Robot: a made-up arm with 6 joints. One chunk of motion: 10 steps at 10 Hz.
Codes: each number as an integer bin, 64 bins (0 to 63) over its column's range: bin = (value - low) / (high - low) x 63, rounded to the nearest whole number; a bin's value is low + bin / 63 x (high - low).
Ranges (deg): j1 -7..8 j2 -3..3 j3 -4..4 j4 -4..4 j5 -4..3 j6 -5..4
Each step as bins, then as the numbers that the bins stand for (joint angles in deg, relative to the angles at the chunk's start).
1 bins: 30 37 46 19 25 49
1 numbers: 0.14 0.52 1.84 -1.59 -1.22 2.00
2 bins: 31 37 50 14 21 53
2 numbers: 0.38 0.52 2.35 -2.22 -1.67 2.57
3 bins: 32 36 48 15 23 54
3 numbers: 0.62 0.43 2.10 -2.10 -1.44 2.71
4 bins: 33 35 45 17 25 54
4 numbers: 0.86 0.33 1.71 -1.84 -1.22 2.71
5 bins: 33 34 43 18 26 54
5 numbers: 0.86 0.24 1.46 -1.71 -1.11 2.71
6 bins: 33 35 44 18 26 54
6 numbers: 0.86 0.33 1.59 -1.71 -1.11 2.71
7 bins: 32 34 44 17 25 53
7 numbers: 0.62 0.24 1.59 -1.84 -1.22 2.57
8 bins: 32 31 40 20 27 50
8 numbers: 0.62 -0.05 1.08 -1.46 -1.00 2.14
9 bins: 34 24 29 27 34 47
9 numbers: 1.10 -0.71 -0.32 -0.57 -0.22 1.71
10 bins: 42 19 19 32 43 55
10 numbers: 3.00 -1.19 -1.59 0.06 0.78 2.86
